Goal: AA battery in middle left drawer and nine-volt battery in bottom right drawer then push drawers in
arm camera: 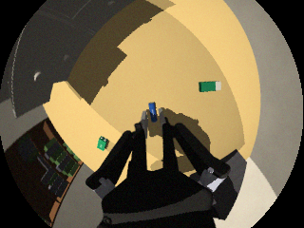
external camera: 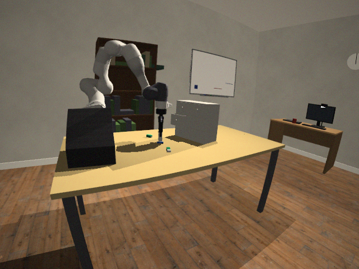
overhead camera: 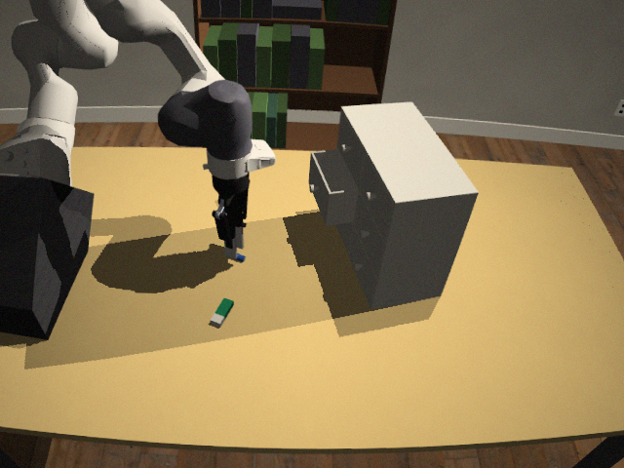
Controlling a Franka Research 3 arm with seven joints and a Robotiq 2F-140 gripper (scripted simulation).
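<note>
The blue AA battery lies 5 cm below my hand. From my hand the other things lie so: nine-volt battery: 1 cm ahead, 19 cm to the left, 5 cm below.
</note>
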